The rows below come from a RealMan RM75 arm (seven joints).
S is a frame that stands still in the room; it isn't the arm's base.
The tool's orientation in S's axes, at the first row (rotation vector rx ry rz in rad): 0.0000 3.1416 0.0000
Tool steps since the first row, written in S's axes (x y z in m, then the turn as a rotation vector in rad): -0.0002 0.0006 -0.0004 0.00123 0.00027 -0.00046; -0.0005 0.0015 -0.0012 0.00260 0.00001 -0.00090; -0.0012 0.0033 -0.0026 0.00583 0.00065 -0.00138; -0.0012 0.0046 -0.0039 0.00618 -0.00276 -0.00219; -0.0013 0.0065 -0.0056 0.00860 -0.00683 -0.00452; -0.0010 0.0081 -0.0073 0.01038 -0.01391 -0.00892; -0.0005 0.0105 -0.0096 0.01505 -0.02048 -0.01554; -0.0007 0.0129 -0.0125 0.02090 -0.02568 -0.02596; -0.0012 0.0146 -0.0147 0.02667 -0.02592 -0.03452
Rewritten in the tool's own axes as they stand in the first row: 0.0002 0.0006 0.0004 -0.00123 0.00027 0.00046; 0.0005 0.0015 0.0012 -0.00260 0.00001 0.00090; 0.0012 0.0033 0.0026 -0.00583 0.00065 0.00138; 0.0012 0.0046 0.0039 -0.00618 -0.00276 0.00219; 0.0013 0.0065 0.0056 -0.00860 -0.00683 0.00452; 0.0010 0.0081 0.0073 -0.01038 -0.01391 0.00892; 0.0005 0.0105 0.0096 -0.01505 -0.02048 0.01554; 0.0007 0.0129 0.0125 -0.02090 -0.02568 0.02596; 0.0012 0.0146 0.0147 -0.02667 -0.02592 0.03452
